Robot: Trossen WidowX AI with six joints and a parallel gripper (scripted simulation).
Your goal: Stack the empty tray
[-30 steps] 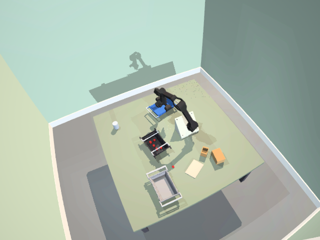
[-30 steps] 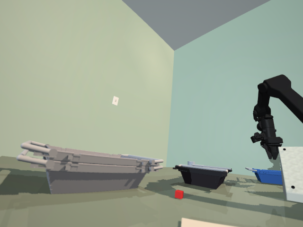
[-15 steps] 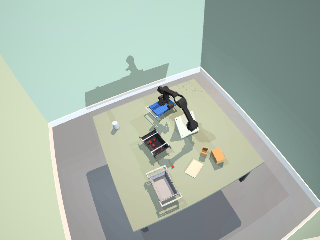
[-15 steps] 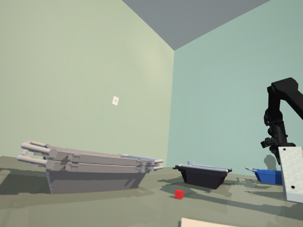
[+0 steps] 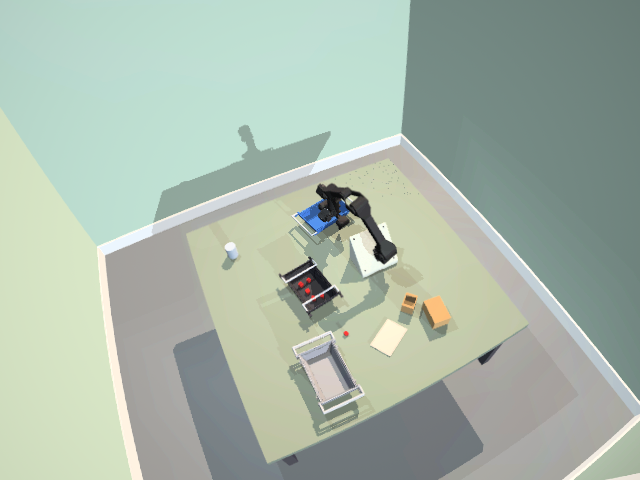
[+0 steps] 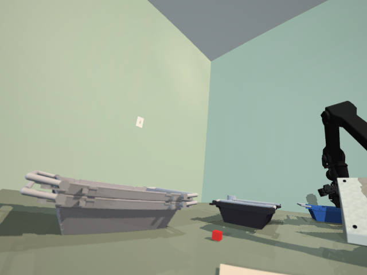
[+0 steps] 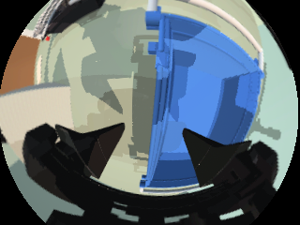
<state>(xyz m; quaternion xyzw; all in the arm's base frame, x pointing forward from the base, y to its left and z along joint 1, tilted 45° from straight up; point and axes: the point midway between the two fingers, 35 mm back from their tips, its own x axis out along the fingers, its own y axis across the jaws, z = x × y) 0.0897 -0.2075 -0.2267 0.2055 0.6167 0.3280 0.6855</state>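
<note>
The blue tray is 70 mm to the right of my gripper tip, 30 mm above it and 10 mm ahead of it. Round my gripper tip: sheet 680 mm to the left, 90 mm ahead, 20 mm below.
</note>
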